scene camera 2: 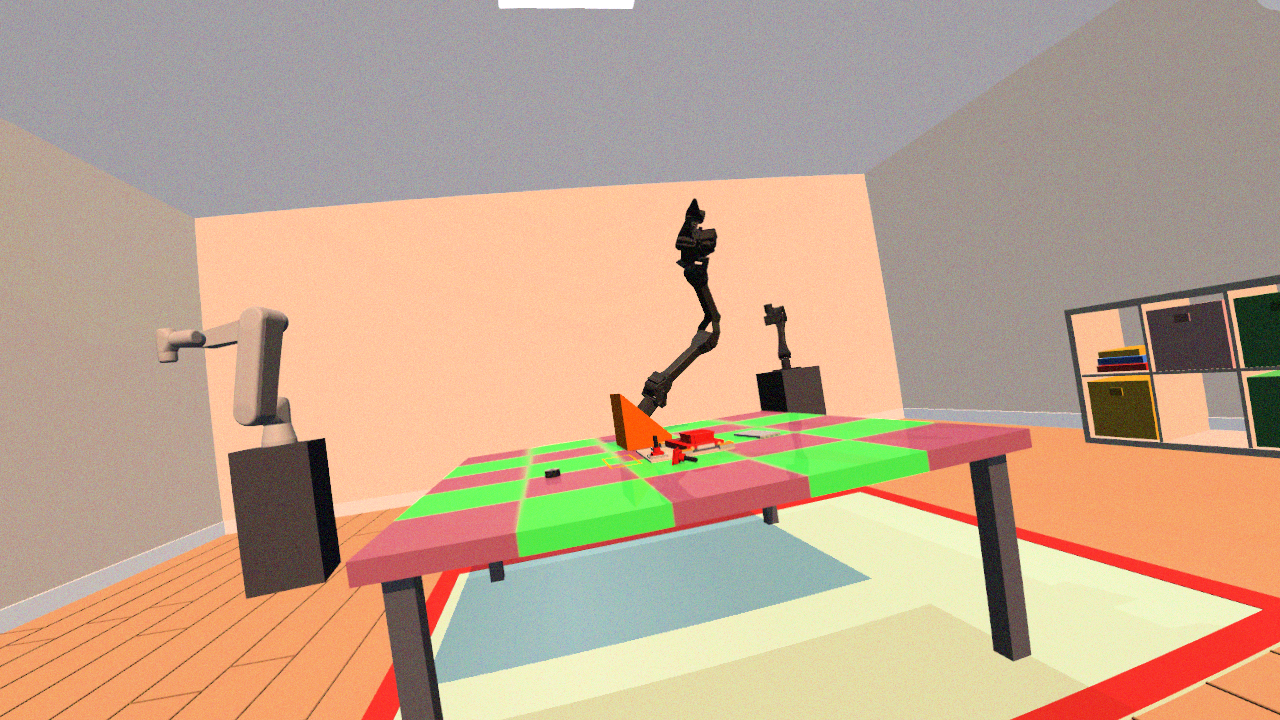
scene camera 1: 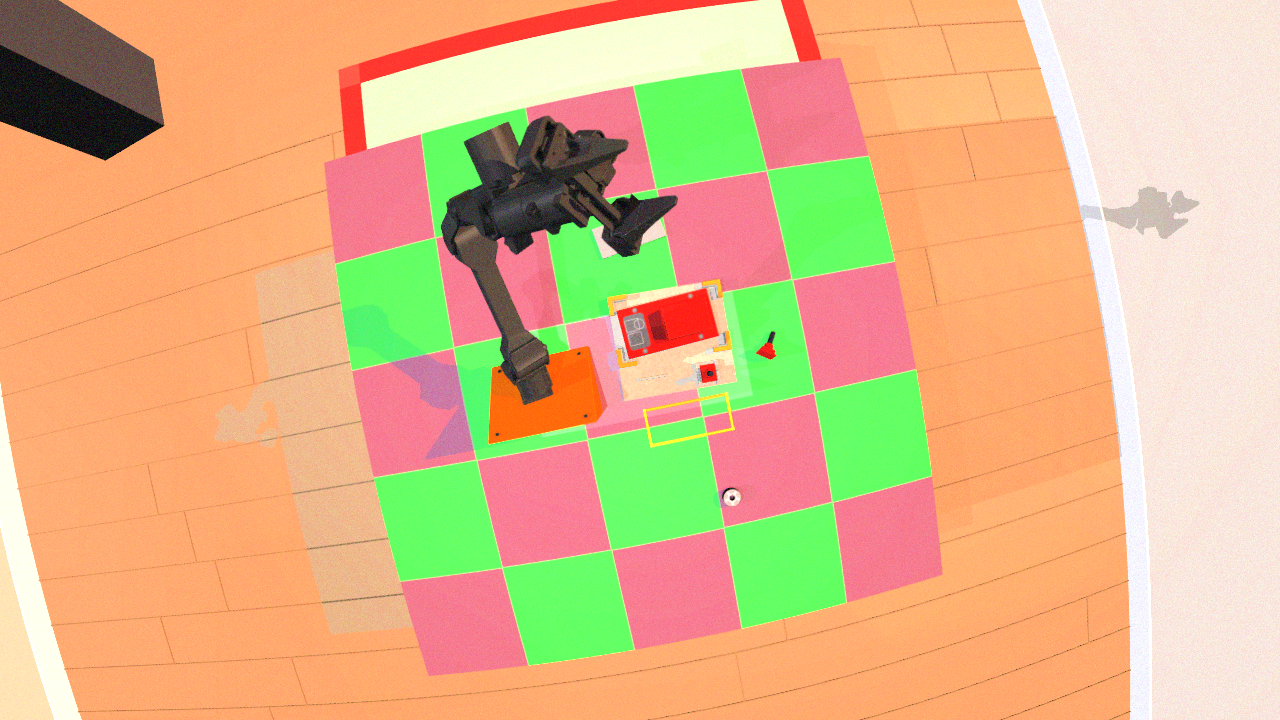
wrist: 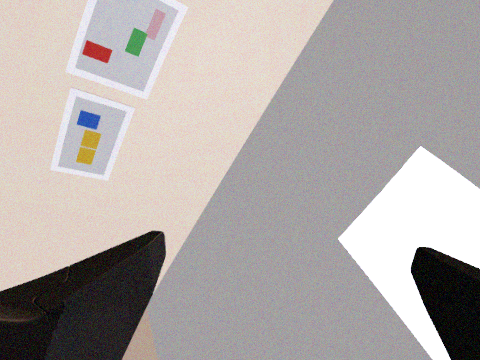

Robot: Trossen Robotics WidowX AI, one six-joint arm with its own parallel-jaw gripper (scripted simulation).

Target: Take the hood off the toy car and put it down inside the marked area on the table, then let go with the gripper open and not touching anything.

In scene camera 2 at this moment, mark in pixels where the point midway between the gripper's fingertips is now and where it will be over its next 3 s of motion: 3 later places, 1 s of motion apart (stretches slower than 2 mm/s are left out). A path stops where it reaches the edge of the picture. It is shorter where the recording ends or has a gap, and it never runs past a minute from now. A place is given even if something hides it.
The gripper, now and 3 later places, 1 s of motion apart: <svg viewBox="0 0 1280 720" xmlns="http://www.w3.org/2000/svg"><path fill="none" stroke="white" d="M691 207L677 272L690 394L694 414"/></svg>
